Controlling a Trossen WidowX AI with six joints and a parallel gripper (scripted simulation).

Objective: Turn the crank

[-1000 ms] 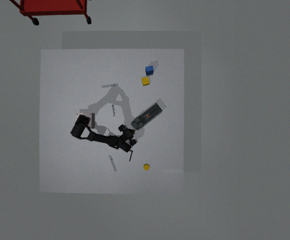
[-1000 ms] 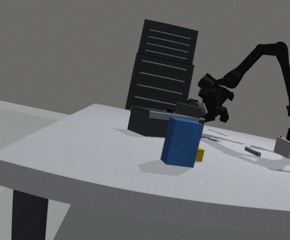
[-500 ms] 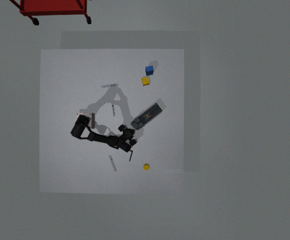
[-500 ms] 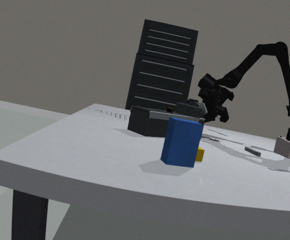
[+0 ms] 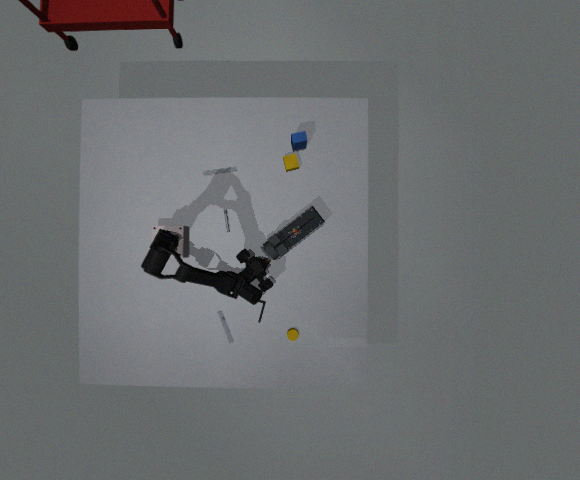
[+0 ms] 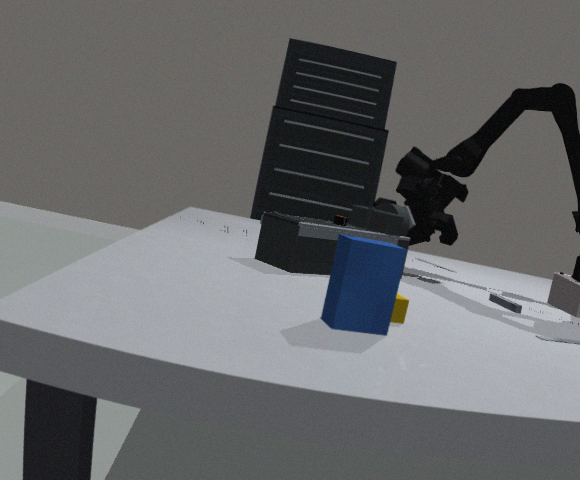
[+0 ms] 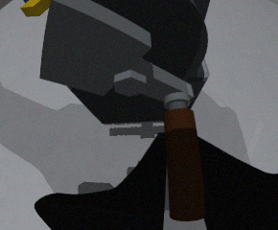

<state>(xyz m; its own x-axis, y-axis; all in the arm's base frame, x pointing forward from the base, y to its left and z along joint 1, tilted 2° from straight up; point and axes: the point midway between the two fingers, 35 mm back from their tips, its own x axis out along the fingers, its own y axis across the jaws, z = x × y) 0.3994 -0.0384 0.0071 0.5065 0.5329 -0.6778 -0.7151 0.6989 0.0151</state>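
My gripper tip is 30 mm below the brown crank handle, 10 mm to the left of it and 10 mm past it. Also, from my gripper tip: red pointer: 140 mm to the left, 100 mm ahead, 40 mm above; then black hex key: 210 mm to the right, 40 mm below; then yellow block: 440 mm to the left, 40 mm ahead, 30 mm below.
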